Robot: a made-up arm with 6 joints. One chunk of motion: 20 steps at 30 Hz.
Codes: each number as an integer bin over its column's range. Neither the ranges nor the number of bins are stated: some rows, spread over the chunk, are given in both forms.
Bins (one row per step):
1: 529 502 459 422 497 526
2: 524 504 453 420 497 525
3: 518 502 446 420 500 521
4: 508 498 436 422 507 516
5: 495 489 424 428 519 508
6: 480 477 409 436 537 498
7: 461 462 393 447 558 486
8: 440 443 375 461 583 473
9: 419 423 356 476 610 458
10: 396 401 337 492 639 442
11: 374 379 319 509 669 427
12: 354 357 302 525 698 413
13: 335 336 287 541 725 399
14: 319 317 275 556 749 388
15: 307 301 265 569 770 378
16: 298 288 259 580 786 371
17: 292 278 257 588 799 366
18: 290 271 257 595 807 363
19: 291 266 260 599 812 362
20: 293 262 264 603 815 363
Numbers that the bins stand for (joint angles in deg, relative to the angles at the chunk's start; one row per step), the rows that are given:
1: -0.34 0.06 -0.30 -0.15 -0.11 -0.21
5: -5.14 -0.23 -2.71 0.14 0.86 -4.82
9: -15.86 -1.68 -7.41 2.39 4.87 -17.63
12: -25.04 -3.14 -11.14 4.70 8.74 -29.17
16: -32.94 -4.66 -14.11 7.29 12.62 -39.93
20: -33.65 -5.23 -13.77 8.37 13.90 -41.98
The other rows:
2: -1.04 0.10 -0.71 -0.24 -0.11 -0.47
3: -1.89 0.06 -1.20 -0.24 0.02 -1.49
4: -3.30 -0.03 -1.89 -0.15 0.33 -2.77
6: -7.25 -0.50 -3.75 0.51 1.65 -7.38
7: -9.93 -0.83 -4.86 1.03 2.58 -10.46
8: -12.90 -1.24 -6.10 1.69 3.68 -13.79
10: -19.11 -2.17 -8.72 3.15 6.14 -21.73
11: -22.21 -2.65 -9.97 3.95 7.47 -25.58
13: -27.72 -3.60 -12.18 5.45 9.93 -32.75
14: -29.98 -4.02 -13.01 6.16 10.99 -35.57
15: -31.67 -4.37 -13.70 6.77 11.91 -38.14
17: -33.79 -4.88 -14.25 7.66 13.19 -41.21
18: -34.07 -5.03 -14.25 7.99 13.54 -41.98
19: -33.93 -5.14 -14.04 8.18 13.76 -42.24

